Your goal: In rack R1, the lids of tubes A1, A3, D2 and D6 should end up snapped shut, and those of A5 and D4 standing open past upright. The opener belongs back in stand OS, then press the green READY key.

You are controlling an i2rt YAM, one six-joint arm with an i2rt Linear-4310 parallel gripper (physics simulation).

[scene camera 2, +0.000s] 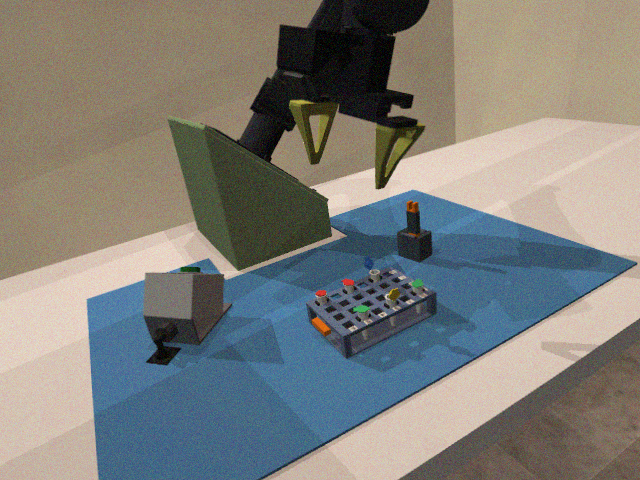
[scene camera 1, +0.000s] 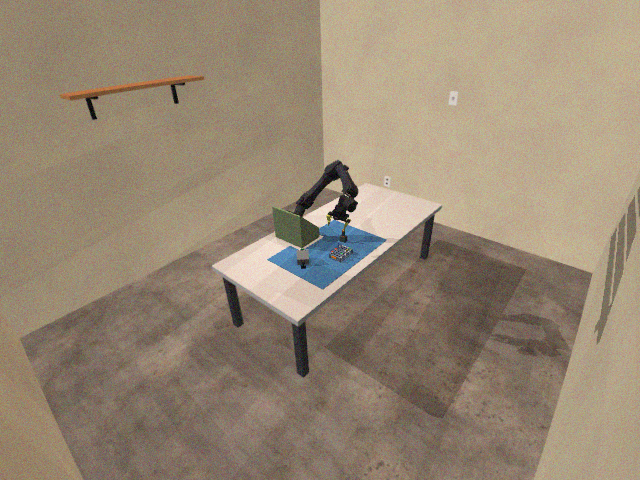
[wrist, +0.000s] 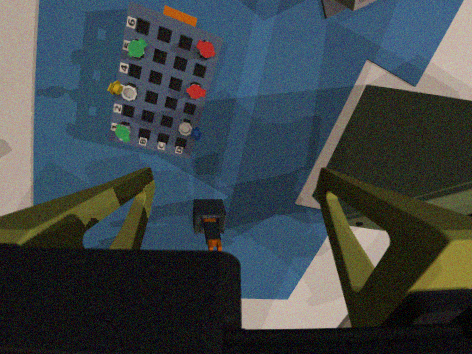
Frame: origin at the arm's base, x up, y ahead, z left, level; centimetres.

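Seen in the pictures: gripper, fingertip midpoint: (scene camera 2: 345, 175) (scene camera 1: 335, 228) (wrist: 235, 176); arm's base at its link origin: (scene camera 2: 249, 158) (scene camera 1: 296, 217).
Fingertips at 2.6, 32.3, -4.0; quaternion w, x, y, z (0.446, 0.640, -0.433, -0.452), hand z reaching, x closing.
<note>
Offsets run from my fingertips to a thing's top centre, as dx, dy, dz. "pt": to the spot under its first point. Level surfaces: height alone.
Rack R1 @[-10.7, +4.8, -2.7] (scene camera 1: 333, 256) (scene camera 2: 345, 330) (wrist: 150, 75) holds tubes. Green lids A1 @[-12.3, +8.4, +2.0] (scene camera 2: 417, 283) (wrist: 122, 132) and A5 @[-12.3, +7.3, -5.7] (scene camera 2: 361, 309) (wrist: 136, 48), and red lids D4 @[-12.3, +1.9, -2.9] (scene camera 2: 348, 282) (wrist: 196, 91) and D6 @[-12.0, +1.4, -6.8] (scene camera 2: 321, 293) (wrist: 205, 49), lie over their tubes; whether snapped I cannot tell. The yellow lid of A3 @[-10.7, +8.7, -2.1] (scene camera 2: 393, 294) (wrist: 115, 88) and blue lid of D2 @[-10.7, +1.4, +1.0] (scene camera 2: 368, 262) (wrist: 196, 133) stand open. The dark opener @[-8.0, -2.1, +13.1] (scene camera 2: 413, 222) (wrist: 212, 231) with orange prongs stands upright in stand OS @[-12.5, -2.1, +13.1] (scene camera 2: 414, 248) (wrist: 202, 207). My gripper (scene camera 1: 337, 227) (scene camera 2: 347, 175) (wrist: 235, 176) is open and empty, above and short of the stand. The green key @[-8.1, -12.0, -18.6] (scene camera 2: 190, 269) tops a grey box.
The grey box @[pt -10.7, -10.3, -21.3] (scene camera 1: 302, 255) (scene camera 2: 168, 297) stands on the blue mat @[dx -16.5] (scene camera 1: 323, 279) (scene camera 2: 206, 418), left of the rack in the scene camera 2 view. A tall green wedge-shaped block (scene camera 1: 289, 227) (scene camera 2: 268, 217) (wrist: 400, 130) stands beside the mat, near the arm's base.
</note>
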